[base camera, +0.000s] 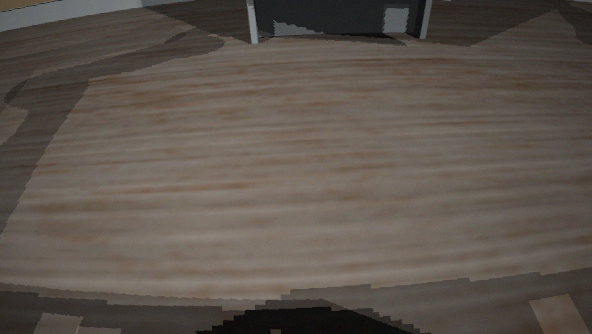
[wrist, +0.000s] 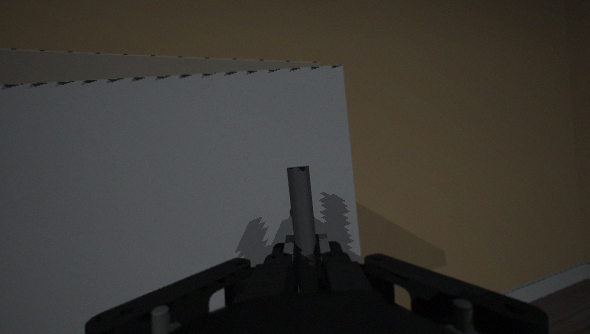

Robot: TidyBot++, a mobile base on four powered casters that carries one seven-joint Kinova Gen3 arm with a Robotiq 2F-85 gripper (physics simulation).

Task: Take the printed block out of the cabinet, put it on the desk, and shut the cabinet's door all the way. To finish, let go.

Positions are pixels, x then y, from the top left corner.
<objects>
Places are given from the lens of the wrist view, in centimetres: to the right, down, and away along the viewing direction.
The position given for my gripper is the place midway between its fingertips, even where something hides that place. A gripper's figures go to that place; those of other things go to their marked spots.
my gripper (wrist: 307, 250): 1, 5, 17
grey cabinet (wrist: 132, 172): -10, 0, 16
</objects>
